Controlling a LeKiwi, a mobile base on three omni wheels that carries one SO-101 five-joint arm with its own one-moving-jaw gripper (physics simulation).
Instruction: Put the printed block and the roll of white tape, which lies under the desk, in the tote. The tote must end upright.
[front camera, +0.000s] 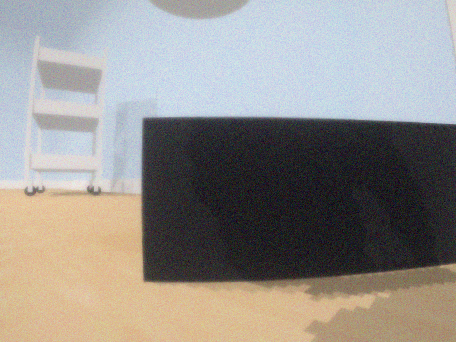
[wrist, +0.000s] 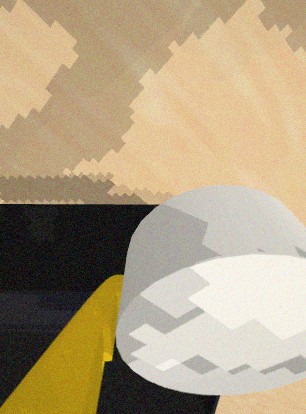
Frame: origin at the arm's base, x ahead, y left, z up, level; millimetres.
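Where they show: hand at its tool point: (wrist: 127, 291).
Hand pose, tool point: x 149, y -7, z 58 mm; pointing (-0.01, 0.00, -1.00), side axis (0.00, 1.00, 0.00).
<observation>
Things, the pixels of their top centre, and the offset from my tool point. "pt": a spot on its surface instead. Level surfaces: height alone.
- white tape roll at its top centre: (wrist: 235, 345) dx -6, dy +24, dz +17 mm
- black tote at its top centre: (wrist: 35, 376) (front camera: 319, 142) dx +162, dy -77, dz -48 mm
- white three-shelf cart at a spot on its surface: (front camera: 70, 164) pt dx +1065, dy +809, dz +5 mm
- wooden floor at its surface level: dz -148 mm
The white tape roll (front camera: 200, 7) (wrist: 215, 300) is held up in my gripper (wrist: 200, 320). One yellow jaw presses on its left side in the wrist view; the other jaw is out of the picture. In the front view the roll's underside shows at the top edge, above the tote. The black tote (front camera: 300, 200) (wrist: 55, 250) stands on the floor with its long side wall toward the front camera and looks upright. In the wrist view the roll covers part of the tote's end, and wooden floor shows past that end. The printed block does not show in either view.
A white three-shelf cart (front camera: 70, 164) on dark wheels stands at the back left, near the light blue wall (front camera: 300, 65). A pale, see-through upright shape (front camera: 131, 145) stands between cart and tote. Jagged shadows lie on the wooden floor (front camera: 70, 260) (wrist: 225, 110) around the tote.
</observation>
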